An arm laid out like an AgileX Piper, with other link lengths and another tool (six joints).
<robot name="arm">
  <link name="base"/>
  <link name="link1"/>
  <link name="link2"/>
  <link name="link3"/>
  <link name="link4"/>
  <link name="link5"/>
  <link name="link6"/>
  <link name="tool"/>
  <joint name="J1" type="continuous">
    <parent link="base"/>
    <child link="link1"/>
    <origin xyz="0 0 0.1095" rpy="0 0 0"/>
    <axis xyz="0 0 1"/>
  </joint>
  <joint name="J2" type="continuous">
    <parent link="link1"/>
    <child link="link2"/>
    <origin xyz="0 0 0" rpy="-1.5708 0 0"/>
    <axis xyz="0 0 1"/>
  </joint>
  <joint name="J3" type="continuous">
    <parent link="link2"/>
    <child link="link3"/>
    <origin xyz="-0.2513 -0.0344 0" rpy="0 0 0"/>
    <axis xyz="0 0 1"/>
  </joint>
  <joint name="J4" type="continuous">
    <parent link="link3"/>
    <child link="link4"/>
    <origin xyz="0.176 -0.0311 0" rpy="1.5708 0 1.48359"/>
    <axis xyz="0 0 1"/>
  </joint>
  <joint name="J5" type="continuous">
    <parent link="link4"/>
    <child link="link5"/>
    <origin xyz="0 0 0" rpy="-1.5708 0 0"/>
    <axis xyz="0 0 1"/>
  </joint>
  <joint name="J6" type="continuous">
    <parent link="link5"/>
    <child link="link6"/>
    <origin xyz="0 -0.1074 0" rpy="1.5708 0 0"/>
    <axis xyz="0 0 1"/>
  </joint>
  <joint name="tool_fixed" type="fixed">
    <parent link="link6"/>
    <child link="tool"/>
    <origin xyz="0.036 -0.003 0.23" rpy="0 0.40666 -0.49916"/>
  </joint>
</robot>
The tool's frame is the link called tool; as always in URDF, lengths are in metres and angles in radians. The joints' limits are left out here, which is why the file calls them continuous.
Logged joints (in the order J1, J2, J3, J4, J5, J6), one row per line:
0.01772, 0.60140, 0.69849, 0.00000, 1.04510, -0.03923
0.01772, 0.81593, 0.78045, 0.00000, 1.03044, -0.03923
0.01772, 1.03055, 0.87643, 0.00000, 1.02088, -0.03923
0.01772, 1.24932, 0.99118, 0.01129, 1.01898, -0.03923
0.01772, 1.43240, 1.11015, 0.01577, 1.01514, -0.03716
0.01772, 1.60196, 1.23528, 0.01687, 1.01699, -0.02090
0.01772, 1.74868, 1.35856, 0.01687, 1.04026, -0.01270
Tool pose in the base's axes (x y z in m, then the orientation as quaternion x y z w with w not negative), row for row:
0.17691, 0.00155, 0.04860, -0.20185, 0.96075, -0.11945, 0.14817
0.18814, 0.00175, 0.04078, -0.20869, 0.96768, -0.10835, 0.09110
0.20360, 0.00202, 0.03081, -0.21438, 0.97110, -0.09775, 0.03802
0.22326, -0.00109, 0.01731, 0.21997, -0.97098, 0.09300, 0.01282
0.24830, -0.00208, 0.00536, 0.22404, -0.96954, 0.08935, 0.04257
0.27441, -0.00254, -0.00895, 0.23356, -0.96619, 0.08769, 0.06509
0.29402, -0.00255, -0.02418, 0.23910, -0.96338, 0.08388, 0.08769
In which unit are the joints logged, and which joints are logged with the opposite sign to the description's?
The joints are logged in radians. Opposite sign: J3, J4, J6.
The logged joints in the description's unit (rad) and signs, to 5 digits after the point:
0.01772, 0.60140, -0.69849, 0.00000, 1.04510, 0.03923
0.01772, 0.81593, -0.78045, 0.00000, 1.03044, 0.03923
0.01772, 1.03055, -0.87643, 0.00000, 1.02088, 0.03923
0.01772, 1.24932, -0.99118, -0.01129, 1.01898, 0.03923
0.01772, 1.43240, -1.11015, -0.01577, 1.01514, 0.03716
0.01772, 1.60196, -1.23528, -0.01687, 1.01699, 0.02090
0.01772, 1.74868, -1.35856, -0.01687, 1.04026, 0.01270

